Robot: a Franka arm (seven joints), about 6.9 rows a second.
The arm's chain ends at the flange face. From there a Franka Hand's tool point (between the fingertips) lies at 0.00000 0.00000 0.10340 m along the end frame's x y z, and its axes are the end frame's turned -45 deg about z.
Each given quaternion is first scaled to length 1.
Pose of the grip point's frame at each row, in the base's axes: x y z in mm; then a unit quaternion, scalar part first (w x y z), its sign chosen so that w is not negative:
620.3, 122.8, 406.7, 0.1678, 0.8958, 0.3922, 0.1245
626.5, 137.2, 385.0, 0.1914, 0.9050, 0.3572, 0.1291
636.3, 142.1, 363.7, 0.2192, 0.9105, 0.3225, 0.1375
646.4, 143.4, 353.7, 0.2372, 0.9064, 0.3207, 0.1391
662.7, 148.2, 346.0, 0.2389, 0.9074, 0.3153, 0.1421
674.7, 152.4, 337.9, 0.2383, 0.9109, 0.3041, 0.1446
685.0, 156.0, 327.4, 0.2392, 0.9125, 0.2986, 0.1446
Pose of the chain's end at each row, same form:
583.6, 143.8, 501.1, 0.1074, 0.9777, 0.0195, 0.1792
588.2, 163.5, 477.4, 0.1274, 0.9728, -0.0163, 0.1925
595.8, 174.2, 453.3, 0.1499, 0.9646, -0.0505, 0.2109
604.6, 178.6, 441.5, 0.1659, 0.9601, -0.0506, 0.2193
620.5, 183.8, 433.4, 0.1663, 0.9590, -0.0559, 0.2227
632.5, 188.2, 425.2, 0.1648, 0.9580, -0.0676, 0.2248
642.9, 192.2, 414.6, 0.1657, 0.9573, -0.0733, 0.2251

